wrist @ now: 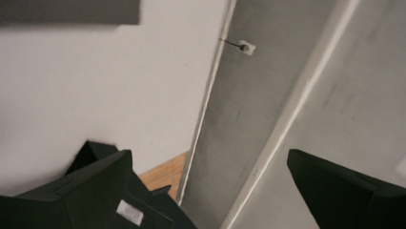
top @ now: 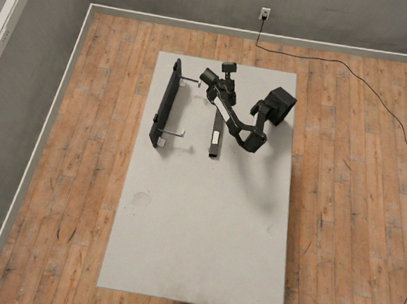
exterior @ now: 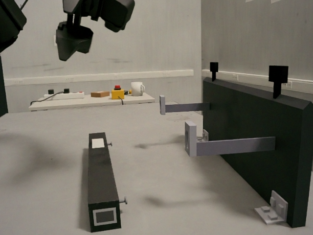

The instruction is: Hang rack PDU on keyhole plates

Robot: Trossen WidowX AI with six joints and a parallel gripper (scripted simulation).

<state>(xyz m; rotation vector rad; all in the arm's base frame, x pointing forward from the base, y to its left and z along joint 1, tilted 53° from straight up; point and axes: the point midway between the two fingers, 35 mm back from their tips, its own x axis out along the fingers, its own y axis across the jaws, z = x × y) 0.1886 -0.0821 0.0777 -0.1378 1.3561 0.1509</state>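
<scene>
My gripper is now 250 mm above the rack PDU, 70 mm to the right of it and 10 mm short of it. The rest, counted from my hand: backboard (270 mm ahead, 200 mm below, 150 mm to the left).
</scene>
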